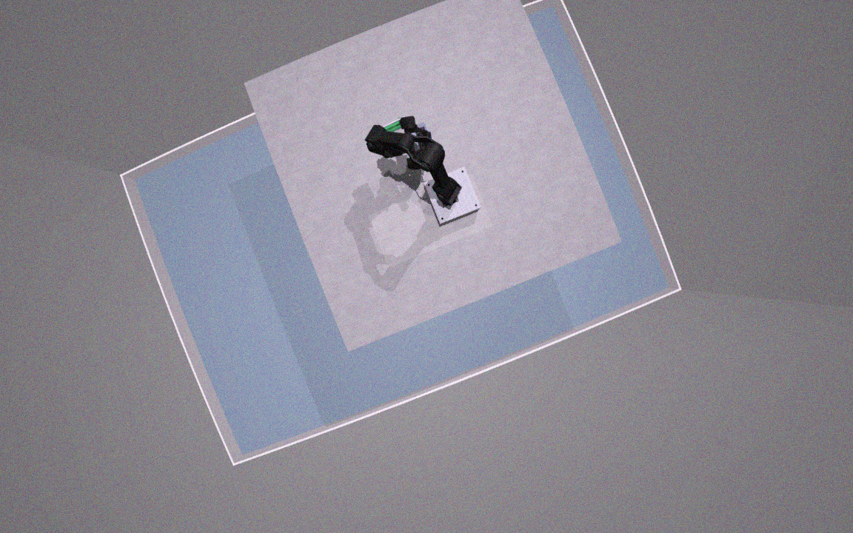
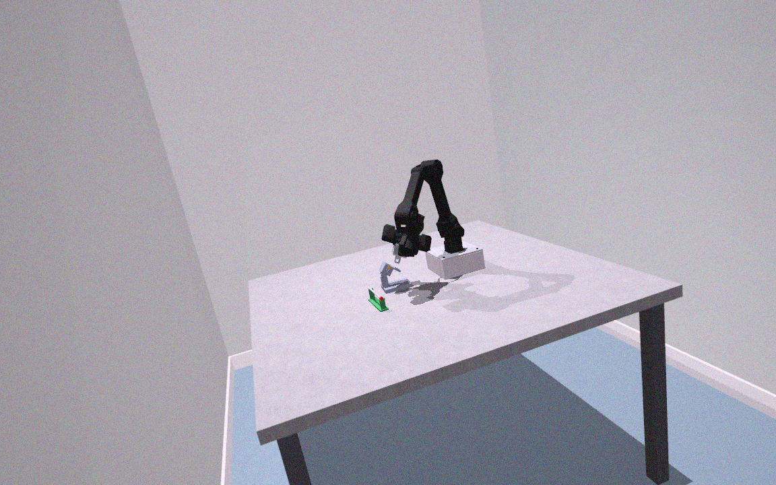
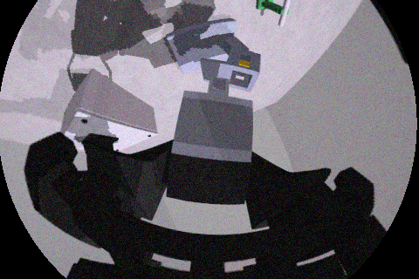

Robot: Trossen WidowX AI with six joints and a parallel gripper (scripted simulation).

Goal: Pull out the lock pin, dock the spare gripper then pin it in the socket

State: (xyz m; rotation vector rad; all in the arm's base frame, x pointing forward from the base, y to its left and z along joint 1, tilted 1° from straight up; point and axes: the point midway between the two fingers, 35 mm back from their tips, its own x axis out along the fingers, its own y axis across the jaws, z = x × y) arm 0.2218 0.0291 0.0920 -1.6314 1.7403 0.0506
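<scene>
My gripper tip is now 160 mm short of the green cradle, 120 mm to the right of it and 140 mm above it. Also, from my gripper tip: grey mount (70 mm ahead, 110 mm below); then spare gripper (10 mm ahead, 10 mm to the left, 10 mm below).
</scene>
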